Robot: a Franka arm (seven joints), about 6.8 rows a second.
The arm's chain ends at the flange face. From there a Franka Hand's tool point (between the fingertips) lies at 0.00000 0.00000 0.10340 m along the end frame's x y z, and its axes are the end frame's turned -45 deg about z.
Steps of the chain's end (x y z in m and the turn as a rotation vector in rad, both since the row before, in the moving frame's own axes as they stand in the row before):
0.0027 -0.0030 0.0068 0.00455 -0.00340 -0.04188
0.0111 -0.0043 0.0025 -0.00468 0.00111 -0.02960
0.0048 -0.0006 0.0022 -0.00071 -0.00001 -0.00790
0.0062 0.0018 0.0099 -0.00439 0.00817 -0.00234
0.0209 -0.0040 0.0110 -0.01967 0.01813 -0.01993
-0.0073 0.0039 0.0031 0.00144 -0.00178 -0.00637
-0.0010 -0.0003 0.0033 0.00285 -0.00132 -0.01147
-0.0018 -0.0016 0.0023 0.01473 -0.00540 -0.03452
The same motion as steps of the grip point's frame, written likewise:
0.0041 -0.0008 0.0068 0.00562 0.00081 -0.04188
0.0106 0.0052 0.0025 -0.00409 -0.00252 -0.02960
0.0038 0.0030 0.0022 -0.00049 -0.00051 -0.00790
0.0034 0.0066 0.0099 -0.00888 0.00267 -0.00234
0.0175 0.0147 0.0110 -0.02673 -0.00109 -0.01993
-0.0079 -0.0026 0.0031 0.00228 -0.00024 -0.00637
-0.0004 -0.0012 0.0033 0.00295 0.00108 -0.01147
0.0005 -0.0039 0.0023 0.01423 0.00660 -0.03452

